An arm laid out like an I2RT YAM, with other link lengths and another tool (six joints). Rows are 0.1 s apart.
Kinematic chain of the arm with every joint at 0, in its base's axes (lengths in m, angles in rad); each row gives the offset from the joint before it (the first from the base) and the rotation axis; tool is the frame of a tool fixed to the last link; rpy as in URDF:
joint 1: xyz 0 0 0.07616 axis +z
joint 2: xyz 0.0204 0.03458 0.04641 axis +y
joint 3: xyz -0.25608 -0.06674 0 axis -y
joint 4: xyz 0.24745 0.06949 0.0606 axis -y
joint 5: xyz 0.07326 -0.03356 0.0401 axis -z
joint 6: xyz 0.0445 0 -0.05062 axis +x
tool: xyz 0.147 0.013 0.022 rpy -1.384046 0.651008 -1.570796
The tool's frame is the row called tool.
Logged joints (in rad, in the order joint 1, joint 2, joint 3, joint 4, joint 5, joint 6), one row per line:
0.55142 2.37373 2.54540 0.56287 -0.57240 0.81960
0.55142 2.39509 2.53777 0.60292 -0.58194 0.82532
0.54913 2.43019 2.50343 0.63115 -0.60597 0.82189
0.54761 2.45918 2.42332 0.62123 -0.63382 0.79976
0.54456 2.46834 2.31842 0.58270 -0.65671 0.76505
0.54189 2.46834 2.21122 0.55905 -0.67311 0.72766
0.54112 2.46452 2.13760 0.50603 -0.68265 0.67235
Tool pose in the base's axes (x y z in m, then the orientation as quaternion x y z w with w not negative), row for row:
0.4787 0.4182 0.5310 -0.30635 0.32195 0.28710 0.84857
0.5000 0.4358 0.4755 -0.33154 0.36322 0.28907 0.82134
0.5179 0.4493 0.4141 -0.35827 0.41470 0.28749 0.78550
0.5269 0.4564 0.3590 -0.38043 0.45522 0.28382 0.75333
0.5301 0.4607 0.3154 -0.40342 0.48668 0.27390 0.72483
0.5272 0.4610 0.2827 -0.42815 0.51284 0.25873 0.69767
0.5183 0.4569 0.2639 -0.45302 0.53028 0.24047 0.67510
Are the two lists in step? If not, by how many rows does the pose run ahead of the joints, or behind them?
The pose runs 2 rows ahead of the joints: the pose in row i belongs to the joints in row i + 2.
